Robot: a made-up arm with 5 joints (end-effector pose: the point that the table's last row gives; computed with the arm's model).
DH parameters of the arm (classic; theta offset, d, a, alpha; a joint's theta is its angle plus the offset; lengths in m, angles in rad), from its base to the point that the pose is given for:
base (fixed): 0 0.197 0 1.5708
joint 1: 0 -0.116 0.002 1.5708
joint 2: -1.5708 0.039 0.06 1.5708
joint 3: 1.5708 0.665 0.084 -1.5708
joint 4: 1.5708 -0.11 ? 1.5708
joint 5: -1.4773 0 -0.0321 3.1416
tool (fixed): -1.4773 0.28 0 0
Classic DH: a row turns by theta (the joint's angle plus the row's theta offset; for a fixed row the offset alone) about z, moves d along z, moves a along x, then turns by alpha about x.
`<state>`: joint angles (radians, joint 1 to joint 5).
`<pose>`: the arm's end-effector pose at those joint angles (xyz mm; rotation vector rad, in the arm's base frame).
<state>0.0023 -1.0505 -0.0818 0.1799 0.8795</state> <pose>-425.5 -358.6 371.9 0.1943 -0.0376 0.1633</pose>
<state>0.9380 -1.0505 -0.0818 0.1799 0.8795</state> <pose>-393.2 -358.6 -41.8 0.1038 -0.9681 0.2428</pose>
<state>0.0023 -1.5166 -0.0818 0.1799 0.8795</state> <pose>-166.6 -499.9 372.5 0.1997 0.0085 0.6279</pose>
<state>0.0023 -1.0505 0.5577 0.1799 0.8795</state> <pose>-523.7 -302.2 284.6 -0.1733 -0.5603 0.2161</pose>
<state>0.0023 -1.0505 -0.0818 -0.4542 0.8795</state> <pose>-349.0 -212.1 291.3 -0.3281 0.3228 0.1861</pose>
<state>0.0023 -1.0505 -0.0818 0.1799 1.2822</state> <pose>-438.2 -356.9 371.9 0.1981 0.0020 -0.2381</pose>
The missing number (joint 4, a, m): 0.119
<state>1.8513 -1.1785 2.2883 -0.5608 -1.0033</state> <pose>207.1 -225.7 46.1 -1.9328 -0.8137 -1.5112</pose>
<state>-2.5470 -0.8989 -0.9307 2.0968 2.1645</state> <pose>643.1 -473.7 656.0 0.9287 -0.5196 2.6401</pose>
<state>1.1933 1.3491 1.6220 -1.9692 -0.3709</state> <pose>-32.7 505.5 -162.5 1.3591 1.3295 -1.2301</pose>
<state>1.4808 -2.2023 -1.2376 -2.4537 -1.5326</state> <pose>66.5 -648.1 170.9 -0.3550 2.9443 0.0914</pose>
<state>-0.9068 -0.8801 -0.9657 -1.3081 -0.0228</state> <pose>-275.6 -33.3 475.5 0.9787 2.2693 1.2899</pose>
